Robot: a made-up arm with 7 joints.
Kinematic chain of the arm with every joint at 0, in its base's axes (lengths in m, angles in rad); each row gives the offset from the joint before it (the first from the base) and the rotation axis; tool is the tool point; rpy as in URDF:
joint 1: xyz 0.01 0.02 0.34 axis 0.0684 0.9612 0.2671
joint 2: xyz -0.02 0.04 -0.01 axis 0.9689 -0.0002 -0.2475
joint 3: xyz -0.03 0 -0.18 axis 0.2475 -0.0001 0.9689
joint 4: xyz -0.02 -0.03 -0.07 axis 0.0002 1 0
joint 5: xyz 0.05 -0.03 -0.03 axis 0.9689 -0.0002 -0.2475
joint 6: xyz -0.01 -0.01 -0.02 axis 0.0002 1 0
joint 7: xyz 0.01 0 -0.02 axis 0.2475 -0.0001 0.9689
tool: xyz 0.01 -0.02 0 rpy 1.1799 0.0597 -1.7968
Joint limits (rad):
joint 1: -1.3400..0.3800
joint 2: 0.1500..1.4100
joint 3: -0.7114..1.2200
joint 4: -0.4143..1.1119
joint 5: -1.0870..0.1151
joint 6: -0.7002..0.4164
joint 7: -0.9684..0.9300
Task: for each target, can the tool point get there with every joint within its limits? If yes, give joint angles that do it. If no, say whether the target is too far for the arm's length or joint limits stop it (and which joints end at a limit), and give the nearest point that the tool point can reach.
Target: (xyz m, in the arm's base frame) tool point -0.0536 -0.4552 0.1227
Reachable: no: too far | nearest point -0.0798 -0.0389 0.0787 | short by 0.419 m
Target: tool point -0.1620 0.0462 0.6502
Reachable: no: joint limits stop it (at a limit: joint 1, joint 2, joint 3, joint 4, joint 5) | nearest point 0.1417 0.2465 0.4604 | short by 0.410 m
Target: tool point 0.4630 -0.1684 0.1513
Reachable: no: too far | nearest point 0.3419 -0.0659 0.1928 | short by 0.164 m
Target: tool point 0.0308 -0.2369 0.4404
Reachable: no: joint limits stop it (at a limit: joint 1, joint 2, joint 4, joint 5) | nearest point 0.2424 -0.0766 0.2617 | short by 0.320 m
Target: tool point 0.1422 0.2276 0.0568
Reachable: yes | joints -0.3903 0.8322 0.2402 0.7046 -0.9293 -0.1703 0.4754
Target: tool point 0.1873 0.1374 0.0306
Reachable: yes | joints -0.5492 0.5227 0.4788 0.8496 -0.3397 -0.3967 -0.0684
